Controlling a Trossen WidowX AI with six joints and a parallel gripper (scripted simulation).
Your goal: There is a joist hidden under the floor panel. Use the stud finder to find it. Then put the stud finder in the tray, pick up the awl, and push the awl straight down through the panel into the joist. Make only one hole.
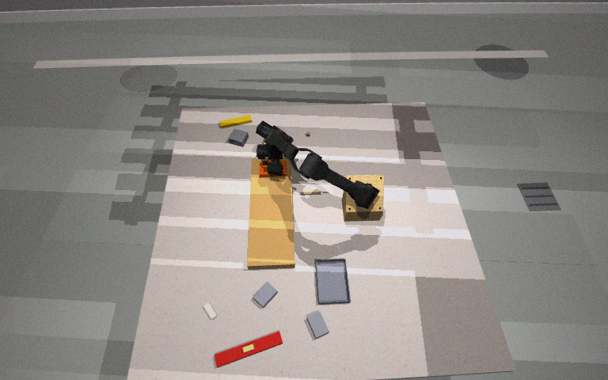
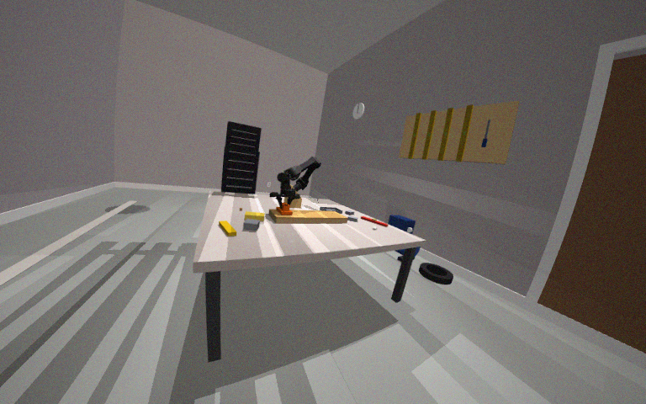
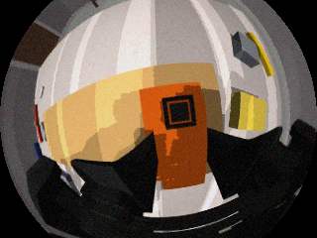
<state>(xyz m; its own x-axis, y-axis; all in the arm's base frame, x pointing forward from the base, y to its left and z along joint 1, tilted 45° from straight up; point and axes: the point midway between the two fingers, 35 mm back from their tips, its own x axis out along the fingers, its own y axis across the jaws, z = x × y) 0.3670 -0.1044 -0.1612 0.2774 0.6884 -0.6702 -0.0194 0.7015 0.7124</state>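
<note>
My gripper tip is 24 cm past the grey tray, 50 cm to the right of it and 5 cm above it. Round my gripper tip: green square: 2 cm ahead, 3 cm above; stud finder: 1 cm ahead, 2 cm above; awl: 20 cm behind, 10 cm to the left, 6 cm below.
</note>
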